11 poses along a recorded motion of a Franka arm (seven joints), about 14 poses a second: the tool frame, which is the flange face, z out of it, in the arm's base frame.
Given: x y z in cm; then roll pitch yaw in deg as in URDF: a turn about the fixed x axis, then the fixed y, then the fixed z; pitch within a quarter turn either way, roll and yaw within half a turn.
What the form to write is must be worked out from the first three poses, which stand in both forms.
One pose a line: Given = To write
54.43 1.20 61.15 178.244 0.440 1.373 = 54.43 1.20 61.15 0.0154 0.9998 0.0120 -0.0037
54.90 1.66 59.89 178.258 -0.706 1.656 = 54.90 1.66 59.89 0.0151 0.9998 0.0144 0.0064
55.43 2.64 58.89 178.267 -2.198 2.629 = 55.43 2.64 58.89 0.0147 0.9994 0.0226 0.0195
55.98 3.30 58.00 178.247 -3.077 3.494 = 55.98 3.30 58.00 0.0145 0.9991 0.0301 0.0273
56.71 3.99 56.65 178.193 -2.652 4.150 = 56.71 3.99 56.65 0.0149 0.9990 0.0358 0.0237
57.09 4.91 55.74 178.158 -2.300 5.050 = 57.09 4.91 55.74 0.0152 0.9987 0.0437 0.0208
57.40 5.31 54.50 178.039 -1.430 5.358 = 57.40 5.31 54.50 0.0165 0.9987 0.0465 0.0133
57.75 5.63 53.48 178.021 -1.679 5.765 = 57.75 5.63 53.48 0.0165 0.9985 0.0500 0.0155
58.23 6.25 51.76 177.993 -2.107 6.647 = 58.23 6.25 51.76 0.0164 0.9980 0.0576 0.0194
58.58 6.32 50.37 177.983 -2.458 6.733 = 58.58 6.32 50.37 0.0163 0.9979 0.0583 0.0224
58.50 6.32 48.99 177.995 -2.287 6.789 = 58.50 6.32 48.99 0.0163 0.9979 0.0588 0.0210
